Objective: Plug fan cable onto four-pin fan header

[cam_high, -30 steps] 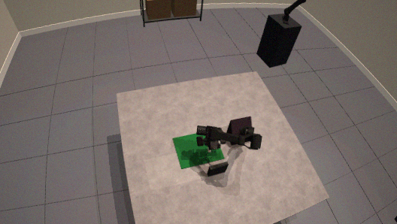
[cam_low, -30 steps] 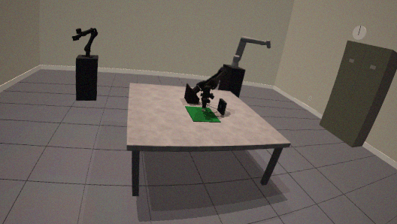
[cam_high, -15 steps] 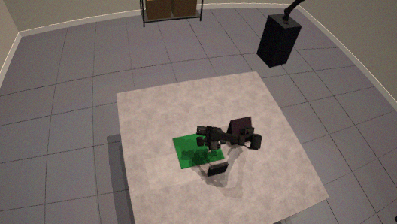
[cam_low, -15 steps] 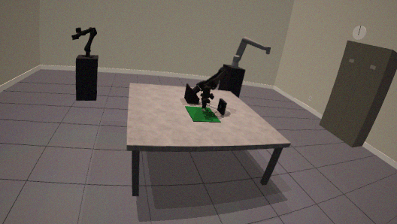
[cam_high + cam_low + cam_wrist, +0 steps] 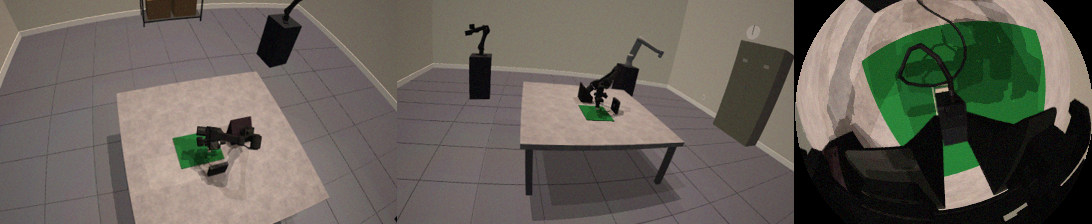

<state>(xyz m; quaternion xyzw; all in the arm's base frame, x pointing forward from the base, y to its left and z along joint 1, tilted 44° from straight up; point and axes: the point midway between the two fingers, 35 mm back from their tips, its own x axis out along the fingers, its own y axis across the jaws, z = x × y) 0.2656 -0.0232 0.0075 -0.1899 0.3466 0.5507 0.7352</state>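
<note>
My gripper tip is 70 mm short of the green circuit board, 50 mm above it and 40 mm to the left of it. Round my gripper tip: dark fan plug 10 mm to the left, 10 mm above; black fan 170 mm to the left, 30 mm ahead, 20 mm above.
</note>
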